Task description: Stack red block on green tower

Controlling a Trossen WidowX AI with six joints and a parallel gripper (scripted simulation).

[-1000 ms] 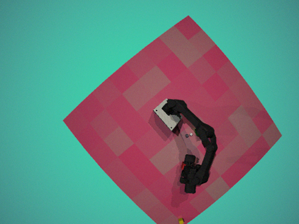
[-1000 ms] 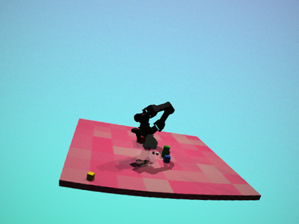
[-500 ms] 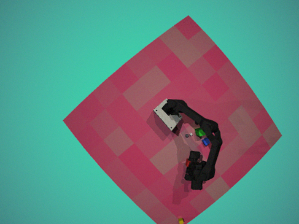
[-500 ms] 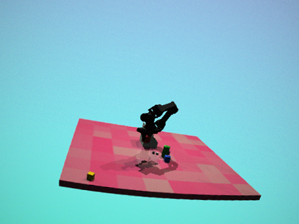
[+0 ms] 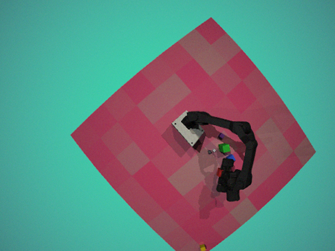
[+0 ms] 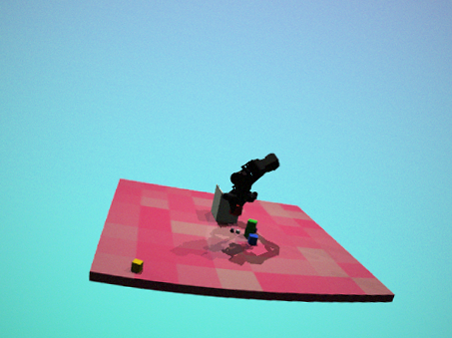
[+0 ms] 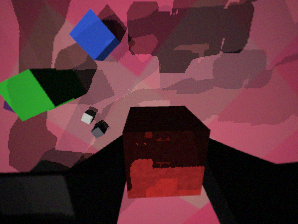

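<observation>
My gripper tip is now 30 mm short of the blue block, 110 mm to the right of it and 120 mm above it. Also, from my gripper tip: yellow block: 400 mm ahead, 470 mm to the right, 120 mm below; red block: 10 mm above.
</observation>
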